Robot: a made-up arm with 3 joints.
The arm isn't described. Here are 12 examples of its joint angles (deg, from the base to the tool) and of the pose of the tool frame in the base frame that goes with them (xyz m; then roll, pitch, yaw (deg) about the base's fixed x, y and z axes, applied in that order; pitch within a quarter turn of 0, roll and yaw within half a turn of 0).
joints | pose
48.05 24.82 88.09 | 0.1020 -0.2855 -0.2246 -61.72 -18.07 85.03
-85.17 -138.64 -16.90 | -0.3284 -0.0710 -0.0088 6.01 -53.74 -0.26
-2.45 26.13 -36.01 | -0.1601 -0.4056 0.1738 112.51 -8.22 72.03
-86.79 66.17 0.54 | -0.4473 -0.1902 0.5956 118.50 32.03 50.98
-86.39 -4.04 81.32 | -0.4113 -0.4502 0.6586 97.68 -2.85 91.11
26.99 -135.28 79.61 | 0.4170 -0.3733 0.4662 87.35 -11.92 178.82
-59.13 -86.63 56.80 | 0.0606 -0.5100 0.1655 138.35 -57.50 120.93
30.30 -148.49 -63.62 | 0.3376 -0.1223 0.0687 -121.92 -17.42 -176.33
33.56 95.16 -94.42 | 0.1684 -0.3712 -0.0043 82.95 -67.85 85.18
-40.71 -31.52 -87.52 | -0.0989 -0.3892 -0.0129 -123.11 -12.40 110.39
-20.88 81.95 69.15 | -0.3881 0.0110 -0.1908 -4.69 -23.54 33.60
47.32 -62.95 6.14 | 0.0813 -0.4112 0.4944 90.60 30.54 127.02
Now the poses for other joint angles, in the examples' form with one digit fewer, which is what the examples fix.
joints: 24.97 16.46 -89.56
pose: 0.163 -0.438 0.122 144.5 -9.4 81.8
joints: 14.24 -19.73 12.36
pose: -0.125 -0.464 0.281 77.1 6.6 103.4
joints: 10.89 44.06 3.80
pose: -0.272 -0.281 0.020 50.7 -22.5 65.2
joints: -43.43 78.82 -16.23
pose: -0.481 -0.191 0.234 94.9 -3.1 32.6
